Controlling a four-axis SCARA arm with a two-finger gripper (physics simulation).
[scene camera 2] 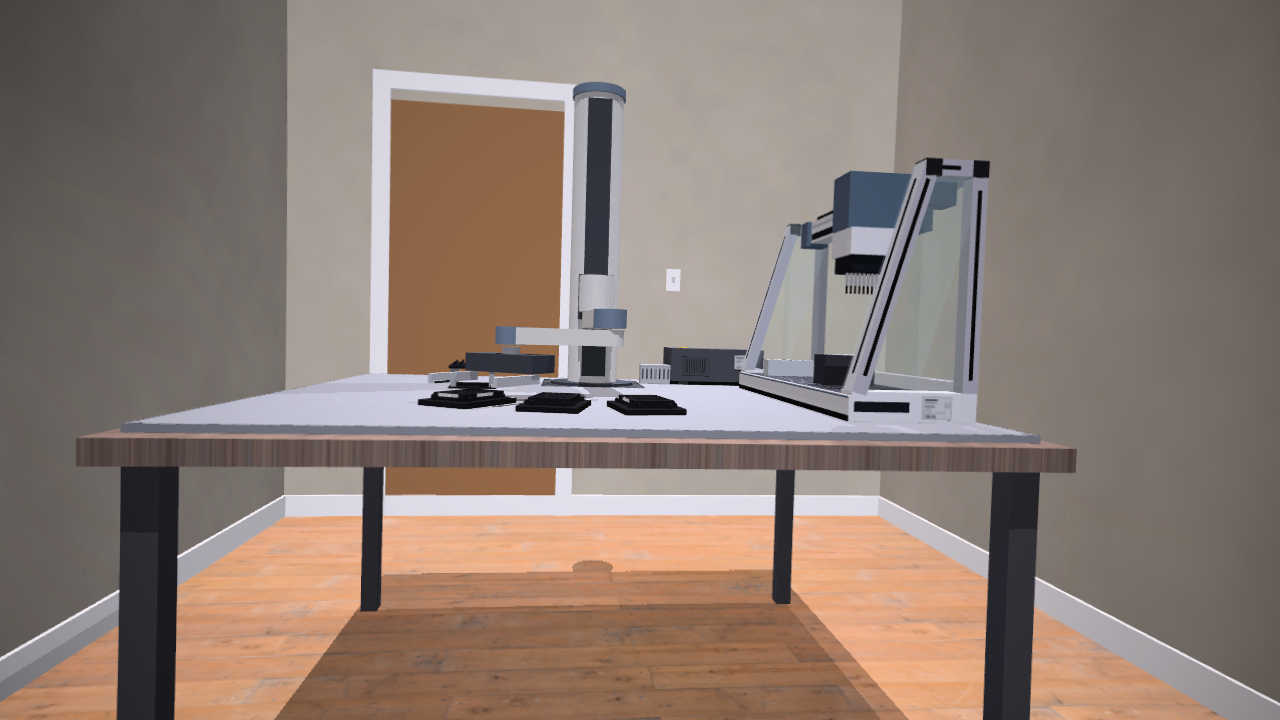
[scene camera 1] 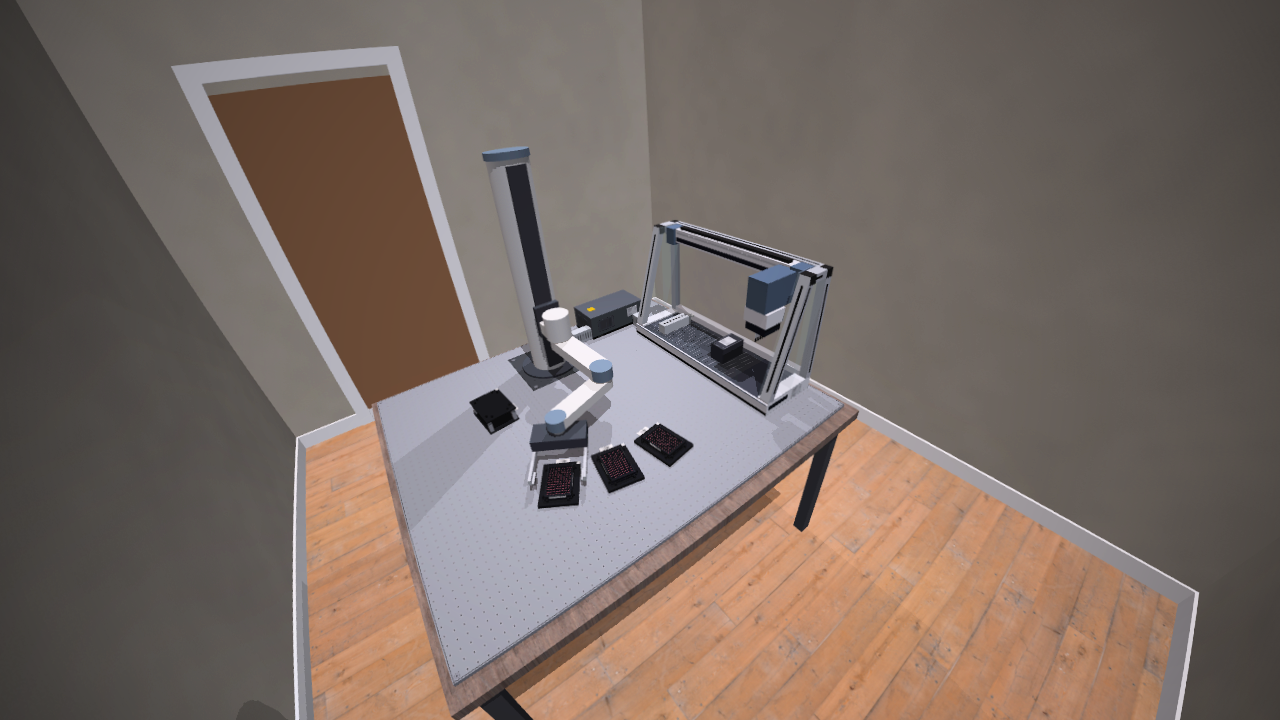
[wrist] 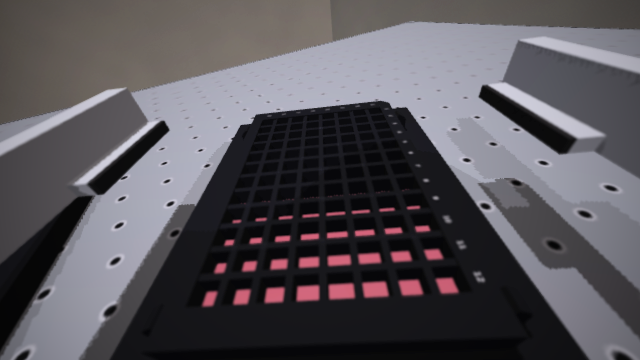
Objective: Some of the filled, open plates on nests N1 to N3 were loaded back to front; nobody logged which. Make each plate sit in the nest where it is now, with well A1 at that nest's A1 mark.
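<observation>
Three black plates stand on three black nests. The left plate sits on its nest. In the wrist view its pink-filled wells show column number 12 near the camera; the numbers run along the right side, and small letters cross the far edge. That nest's A1 mark does not show there. The middle plate and right plate sit on nests with white tags on the arm side. My gripper is open and empty, its fingers either side of and above the left plate.
A black raised stand is left of the arm. A gantry frame with a blue pipetting head stands on the right. A dark grey box is at the back.
</observation>
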